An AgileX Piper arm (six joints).
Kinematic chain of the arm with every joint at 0, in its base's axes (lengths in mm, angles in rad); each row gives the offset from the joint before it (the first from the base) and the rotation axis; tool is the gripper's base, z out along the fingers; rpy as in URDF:
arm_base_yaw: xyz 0 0 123 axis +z
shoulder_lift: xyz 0 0 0 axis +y
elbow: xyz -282.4 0 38.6 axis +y
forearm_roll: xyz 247.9 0 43.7 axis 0.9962 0 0.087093
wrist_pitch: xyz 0 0 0 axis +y
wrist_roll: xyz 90.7 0 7.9 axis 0.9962 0 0.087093
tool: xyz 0 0 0 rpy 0 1.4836 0
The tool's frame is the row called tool.
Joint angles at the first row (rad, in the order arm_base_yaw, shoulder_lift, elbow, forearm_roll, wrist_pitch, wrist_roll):
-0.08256, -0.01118, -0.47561, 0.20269, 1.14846, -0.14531
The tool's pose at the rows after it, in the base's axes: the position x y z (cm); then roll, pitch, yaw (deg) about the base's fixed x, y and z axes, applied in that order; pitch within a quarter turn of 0, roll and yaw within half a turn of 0:
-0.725 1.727 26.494 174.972 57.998 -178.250
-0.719 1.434 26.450 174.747 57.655 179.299
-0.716 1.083 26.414 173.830 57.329 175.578
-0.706 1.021 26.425 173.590 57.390 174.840
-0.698 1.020 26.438 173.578 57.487 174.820
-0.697 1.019 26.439 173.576 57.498 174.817
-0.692 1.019 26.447 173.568 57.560 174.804
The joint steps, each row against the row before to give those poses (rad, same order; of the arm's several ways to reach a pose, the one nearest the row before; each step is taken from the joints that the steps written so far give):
-0.00003, -0.00001, 0.00001, -0.00131, -0.00001, 0.00094
0.00004, 0.00001, -0.00001, -0.03568, -0.00016, 0.03787
-0.00008, -0.00002, 0.00001, -0.04250, -0.00090, 0.05270
0.00008, 0.00005, -0.00001, -0.00727, -0.00218, 0.00983
-0.00006, -0.00002, -0.00001, 0.00004, -0.00168, -0.00005
0.00010, -0.00001, 0.00002, -0.00009, -0.00021, 0.00010
-0.00011, -0.00002, 0.00001, 0.00010, -0.00106, -0.00010

